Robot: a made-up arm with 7 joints. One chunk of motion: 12 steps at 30 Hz.
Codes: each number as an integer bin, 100 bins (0 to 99) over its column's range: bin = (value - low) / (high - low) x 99, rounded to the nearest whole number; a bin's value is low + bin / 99 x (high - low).
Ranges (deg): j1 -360.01..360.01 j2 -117.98..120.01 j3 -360.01..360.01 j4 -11..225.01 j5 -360.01..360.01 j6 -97.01..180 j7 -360.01..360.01
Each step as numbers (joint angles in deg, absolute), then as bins.
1 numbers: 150.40 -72.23 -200.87 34.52 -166.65 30.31 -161.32
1 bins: 70 19 22 19 27 46 27
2 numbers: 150.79 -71.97 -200.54 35.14 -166.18 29.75 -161.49
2 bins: 70 19 22 19 27 45 27
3 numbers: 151.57 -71.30 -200.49 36.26 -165.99 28.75 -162.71
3 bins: 70 19 22 20 27 45 27
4 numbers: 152.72 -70.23 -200.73 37.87 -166.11 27.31 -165.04
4 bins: 70 20 22 20 27 44 27
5 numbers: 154.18 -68.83 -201.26 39.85 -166.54 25.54 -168.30
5 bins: 71 20 22 21 27 44 26
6 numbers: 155.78 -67.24 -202.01 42.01 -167.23 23.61 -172.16
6 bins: 71 21 22 22 27 43 26
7 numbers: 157.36 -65.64 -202.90 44.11 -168.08 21.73 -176.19
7 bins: 71 22 22 23 26 42 25
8 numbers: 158.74 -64.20 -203.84 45.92 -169.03 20.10 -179.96
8 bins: 71 22 21 24 26 42 25
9 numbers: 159.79 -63.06 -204.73 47.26 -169.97 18.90 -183.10
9 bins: 71 23 21 24 26 41 24
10 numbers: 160.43 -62.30 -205.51 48.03 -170.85 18.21 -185.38
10 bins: 72 23 21 25 26 41 24
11 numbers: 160.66 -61.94 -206.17 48.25 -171.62 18.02 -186.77
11 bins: 72 23 21 25 26 41 24
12 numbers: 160.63 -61.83 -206.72 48.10 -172.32 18.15 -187.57
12 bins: 72 23 21 25 26 41 24
